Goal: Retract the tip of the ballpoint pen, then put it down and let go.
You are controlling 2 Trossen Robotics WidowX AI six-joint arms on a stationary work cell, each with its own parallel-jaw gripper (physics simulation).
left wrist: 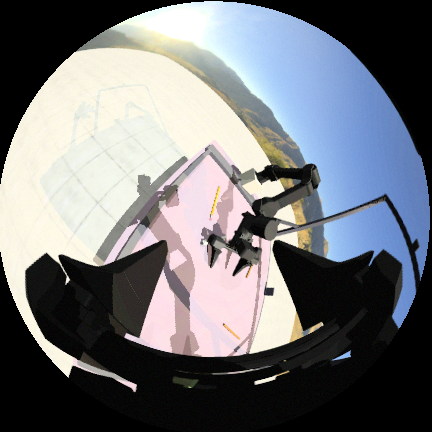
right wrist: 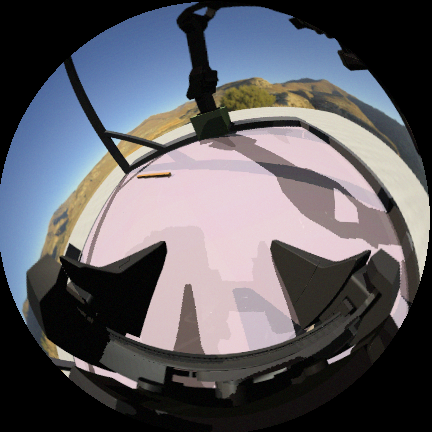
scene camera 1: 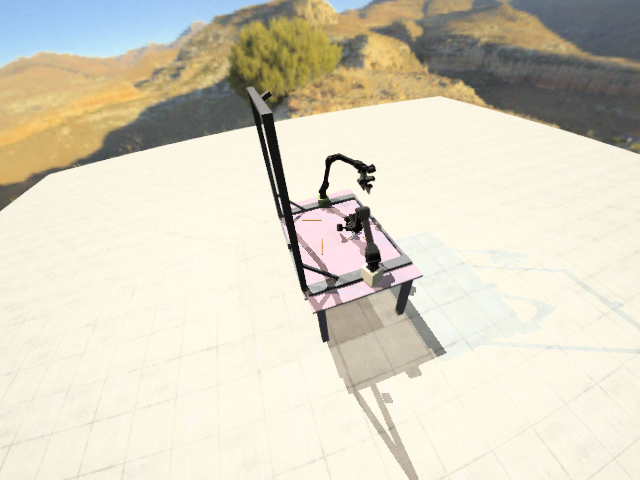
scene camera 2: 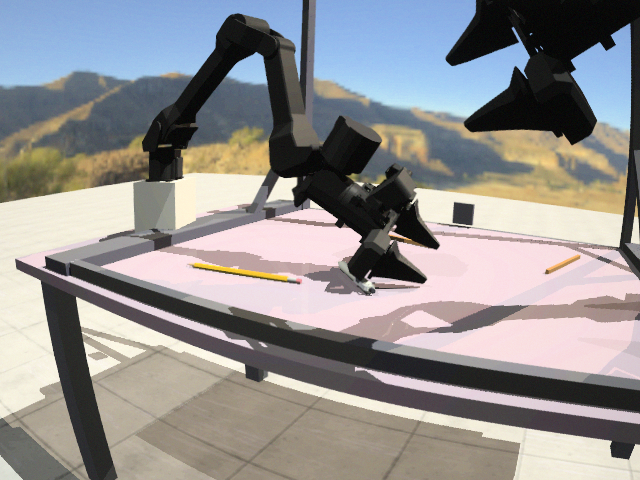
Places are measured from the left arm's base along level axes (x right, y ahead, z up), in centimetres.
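Where they show: left gripper, between the fingertips: (left wrist: 221,246) (scene camera 1: 366,192) (scene camera 2: 457,92); right gripper, between the fingertips: (left wrist: 221,271) (right wrist: 219,246) (scene camera 1: 342,227) (scene camera 2: 432,263); left arm's base, origin of its link: (left wrist: 199,386) (right wrist: 208,110) (scene camera 1: 323,196); right arm's base, origin of its link: (left wrist: 258,177) (scene camera 1: 372,267) (scene camera 2: 164,179).
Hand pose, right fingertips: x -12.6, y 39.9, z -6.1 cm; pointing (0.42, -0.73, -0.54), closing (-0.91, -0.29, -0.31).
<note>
Things, the pixels of their top centre, and the offset from my right fingertips.
- grey-white ballpoint pen, centre of its top: (scene camera 2: 353,269) (left wrist: 217,238) dx -8.2, dy +8.0, dz -0.8 cm
- yellow pencil, centre of its top: (scene camera 2: 238,268) (left wrist: 216,199) dx -18.2, dy +20.5, dz -1.4 cm
- orange pencil, centre of its top: (scene camera 2: 564,261) (right wrist: 149,174) (scene camera 1: 311,220) dx +24.8, dy -16.2, dz -1.6 cm
The grey-white ballpoint pen (scene camera 2: 364,285) (left wrist: 205,243) lies on the pink table, partly hidden by the right gripper's nearer finger in scene camera 2; a dark end shows. I cannot tell whether its tip is out, nor whether the finger touches it. It does not show in the right wrist view. My right gripper (scene camera 2: 432,264) (left wrist: 221,271) (right wrist: 219,246) is open and low over the table, pointing down at a slant, with the pen beside its finger base, not between the fingertips. My left gripper (scene camera 2: 457,94) is open, empty and high above the table.
A yellow pencil (scene camera 2: 242,272) (left wrist: 215,201) lies to the left of the pen in scene camera 2. An orange pencil (scene camera 1: 311,220) (scene camera 2: 563,264) (right wrist: 154,175) and another orange one (scene camera 1: 322,246) (scene camera 2: 405,239) lie farther back. A tall black frame (scene camera 1: 279,170) stands along one table side.
</note>
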